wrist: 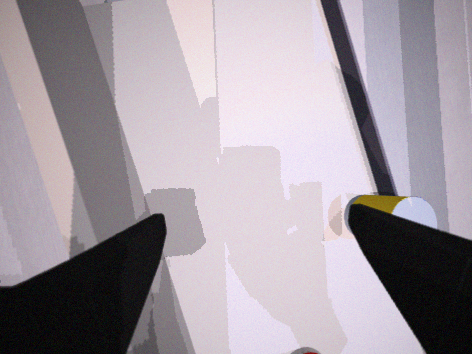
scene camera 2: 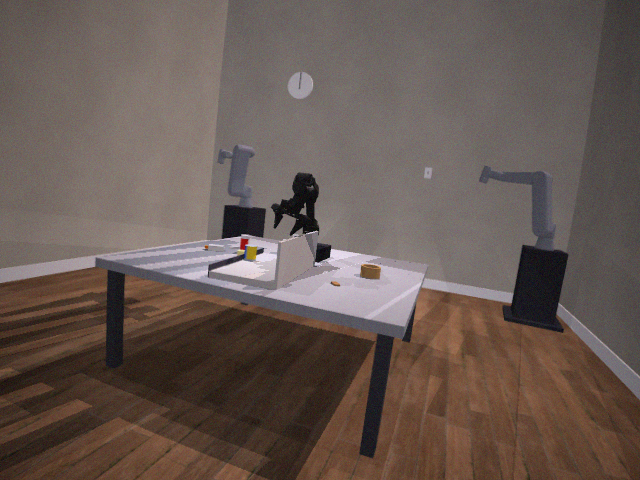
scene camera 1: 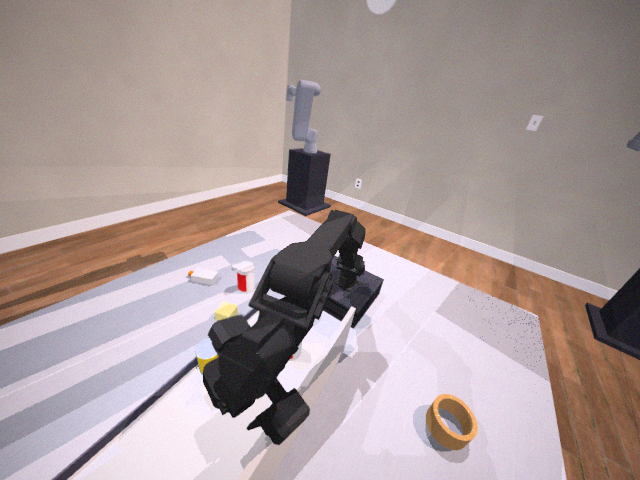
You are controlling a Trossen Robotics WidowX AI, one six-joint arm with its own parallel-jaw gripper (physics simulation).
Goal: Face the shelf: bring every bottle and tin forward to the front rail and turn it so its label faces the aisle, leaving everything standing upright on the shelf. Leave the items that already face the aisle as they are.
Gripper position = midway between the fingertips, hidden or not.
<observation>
The gripper (scene camera 1: 234, 402) is open, holding nothing. Also in view: a yellow tin (wrist: 416, 209). Further things: a dark front rail (wrist: 337, 25) and a white shelf back panel (scene camera 1: 311, 387).
The gripper is seen too in the wrist view (wrist: 256, 217) and in scene camera 2 (scene camera 2: 282, 231). The white shelf back panel also shows in scene camera 2 (scene camera 2: 295, 256).
</observation>
